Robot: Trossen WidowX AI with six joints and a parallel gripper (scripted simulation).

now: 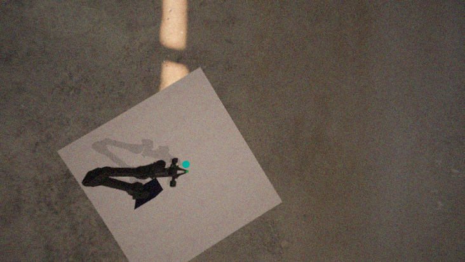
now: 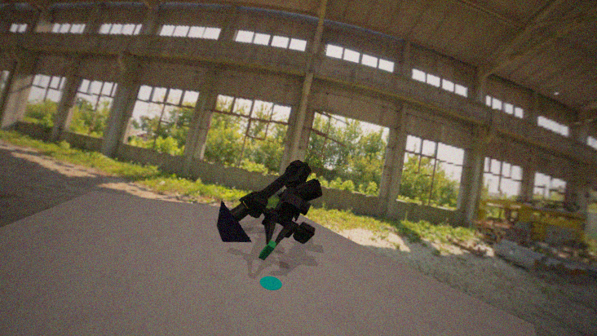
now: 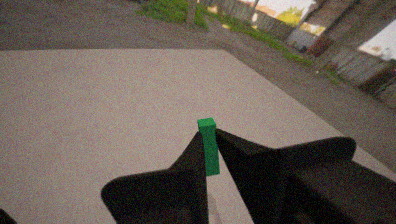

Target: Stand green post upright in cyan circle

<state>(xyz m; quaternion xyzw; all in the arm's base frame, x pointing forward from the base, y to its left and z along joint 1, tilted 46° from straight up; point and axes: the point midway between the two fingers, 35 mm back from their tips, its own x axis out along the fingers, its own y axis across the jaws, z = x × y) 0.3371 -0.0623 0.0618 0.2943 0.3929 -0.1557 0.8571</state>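
The cyan circle is 3 cm behind my gripper tip, 4 cm to the left of it and 13 cm below it. The rest, counted from my gripper tip: green post (1 cm behind, 2 cm below).
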